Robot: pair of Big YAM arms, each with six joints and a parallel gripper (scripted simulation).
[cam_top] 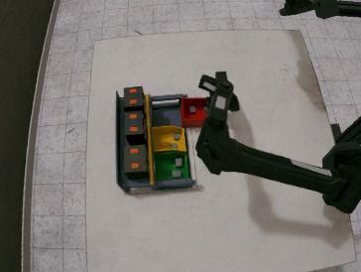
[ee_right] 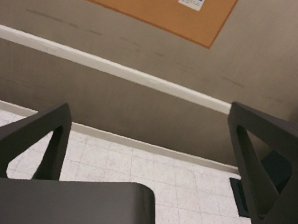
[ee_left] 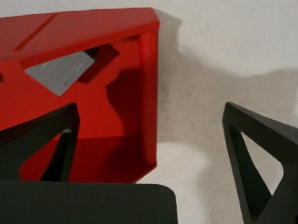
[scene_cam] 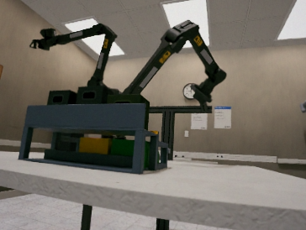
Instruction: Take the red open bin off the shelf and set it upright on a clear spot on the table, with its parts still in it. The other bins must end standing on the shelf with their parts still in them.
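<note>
Now: left hand 8 cm short of the red bin. From my left hand the other things lie so: green bin 24 cm ahead, 23 cm to the left; yellow bin 24 cm ahead, 12 cm to the left.
</note>
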